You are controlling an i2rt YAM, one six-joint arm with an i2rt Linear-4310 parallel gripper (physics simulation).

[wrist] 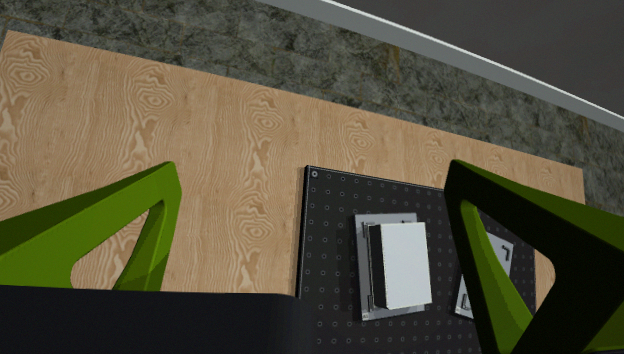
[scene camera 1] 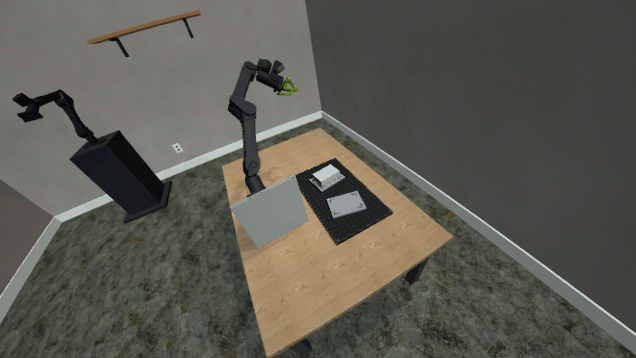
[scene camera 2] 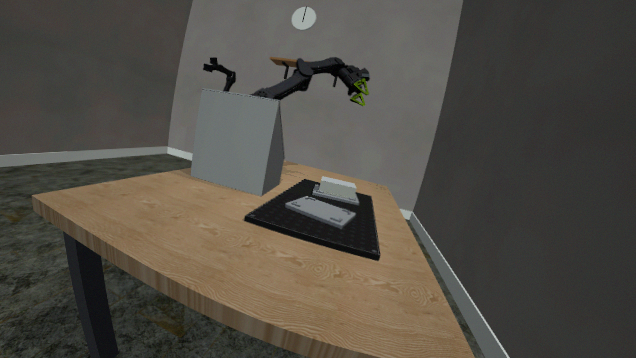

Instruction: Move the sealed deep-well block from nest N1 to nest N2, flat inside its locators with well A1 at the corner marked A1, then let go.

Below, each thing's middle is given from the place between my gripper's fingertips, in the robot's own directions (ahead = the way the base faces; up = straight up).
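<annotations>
Grey deep-well block (wrist: pixel 399 276): from my hand, far to the right of it, a hair behind it, far below it.
</annotations>
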